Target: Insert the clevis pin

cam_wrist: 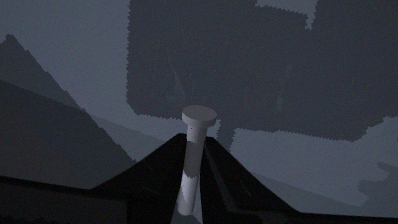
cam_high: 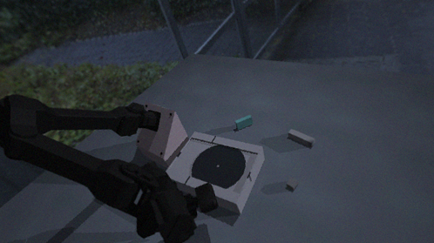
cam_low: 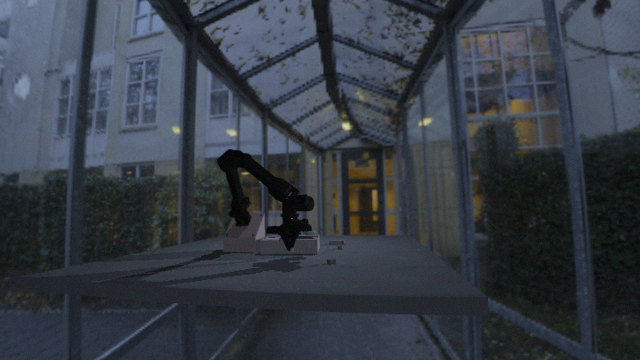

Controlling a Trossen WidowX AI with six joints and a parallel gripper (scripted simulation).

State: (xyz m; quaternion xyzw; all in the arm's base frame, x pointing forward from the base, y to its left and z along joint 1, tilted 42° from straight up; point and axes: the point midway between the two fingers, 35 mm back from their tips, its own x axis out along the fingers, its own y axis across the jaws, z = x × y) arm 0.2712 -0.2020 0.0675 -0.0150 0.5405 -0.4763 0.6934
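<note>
My gripper tip is now 10 mm past the dark aluminium disc, 170 mm to the right of it and 30 mm below it. Also, from my gripper tip: teal block: 50 mm behind, 390 mm to the left, 10 mm below; then steel clevis pin: 10 mm behind, 10 mm to the left, 10 mm above; then rimmed steel tray: 30 mm behind, 170 mm to the left, 20 mm above.
</note>
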